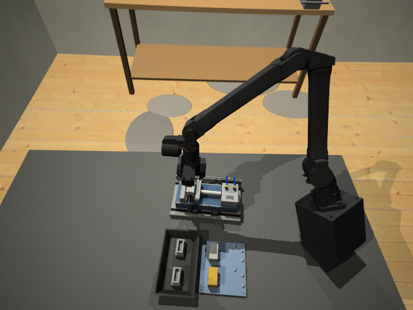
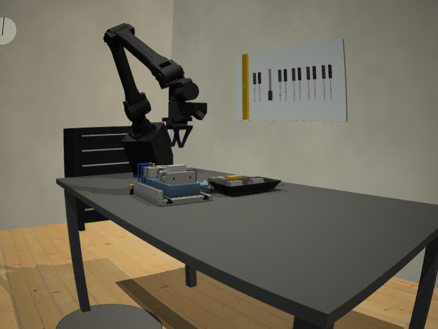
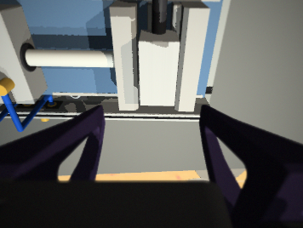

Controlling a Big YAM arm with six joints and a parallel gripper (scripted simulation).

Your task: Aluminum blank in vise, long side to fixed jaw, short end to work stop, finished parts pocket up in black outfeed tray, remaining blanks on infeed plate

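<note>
The gray aluminum blank is 90 mm below my hand. Also, from my hand: moving jaw (110 mm below, 30 mm behind); then fixed jaw (110 mm below, 30 mm ahead, 10 mm to the right); then work stop rod (90 mm below, 40 mm to the left, 10 mm ahead).
</note>
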